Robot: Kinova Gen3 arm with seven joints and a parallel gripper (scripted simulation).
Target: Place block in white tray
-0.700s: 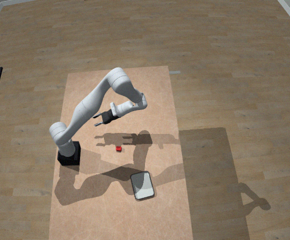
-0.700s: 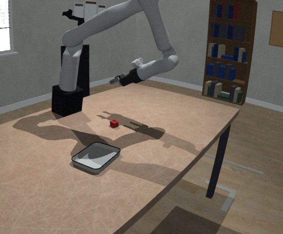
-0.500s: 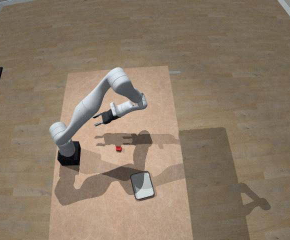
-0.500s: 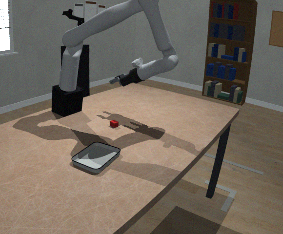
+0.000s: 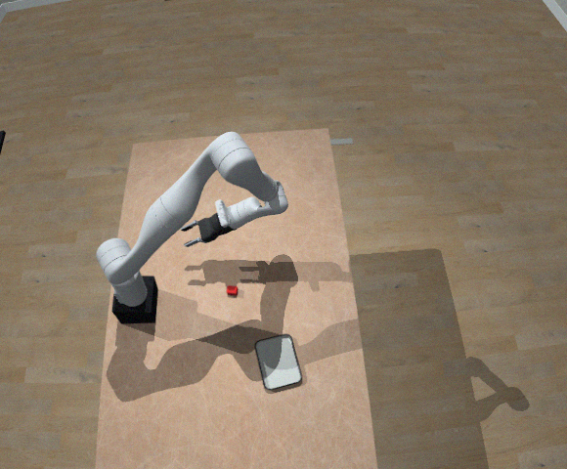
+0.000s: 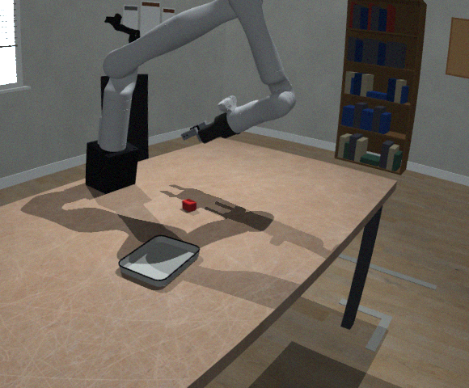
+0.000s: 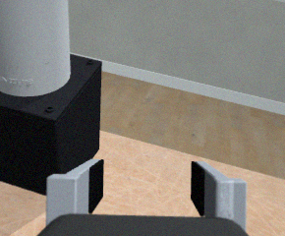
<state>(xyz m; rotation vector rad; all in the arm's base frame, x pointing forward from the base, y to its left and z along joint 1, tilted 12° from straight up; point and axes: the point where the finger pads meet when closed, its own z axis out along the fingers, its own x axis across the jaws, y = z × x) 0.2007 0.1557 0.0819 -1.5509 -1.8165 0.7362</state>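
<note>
The red block is 170 mm below my hand, 160 mm to the right of it and 100 mm ahead of it. The rest, counted from my hand: white tray 440 mm to the right, 220 mm ahead, 170 mm below.
</note>
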